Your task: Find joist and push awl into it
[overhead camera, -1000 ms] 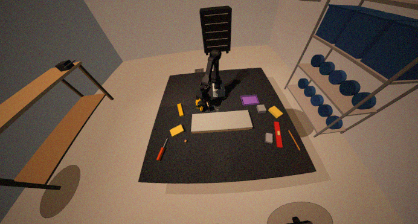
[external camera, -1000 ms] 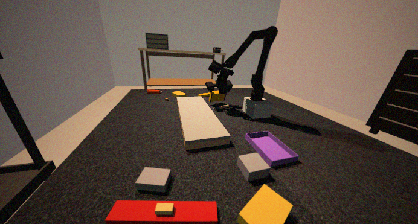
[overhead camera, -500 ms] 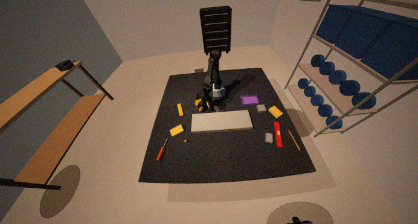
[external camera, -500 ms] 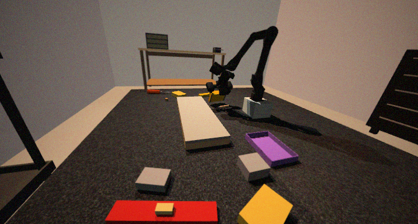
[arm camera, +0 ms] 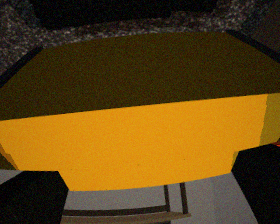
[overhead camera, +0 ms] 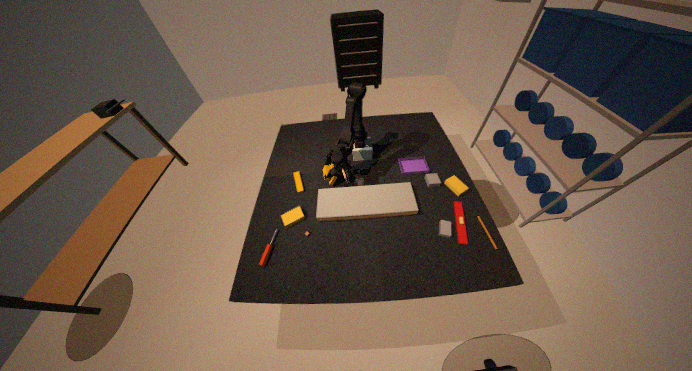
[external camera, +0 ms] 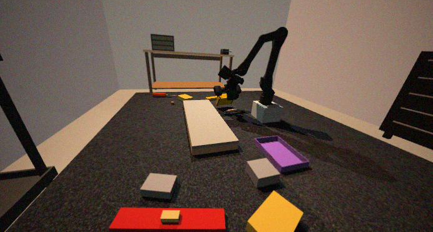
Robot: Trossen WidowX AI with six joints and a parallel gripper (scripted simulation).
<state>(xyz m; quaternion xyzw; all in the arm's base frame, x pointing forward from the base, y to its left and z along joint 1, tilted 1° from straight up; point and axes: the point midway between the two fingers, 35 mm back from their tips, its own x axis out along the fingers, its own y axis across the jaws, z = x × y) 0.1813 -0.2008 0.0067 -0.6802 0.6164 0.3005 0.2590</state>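
Now: gripper tip 1 cm short of the stud finder and 1 cm above it. Round my gripper tip: purple tray: 54 cm to the left, 6 cm below, 2 cm behind; then awl: 11 cm to the left, 7 cm below; then square indicator window: 3 cm ahead, 1 cm to the right.
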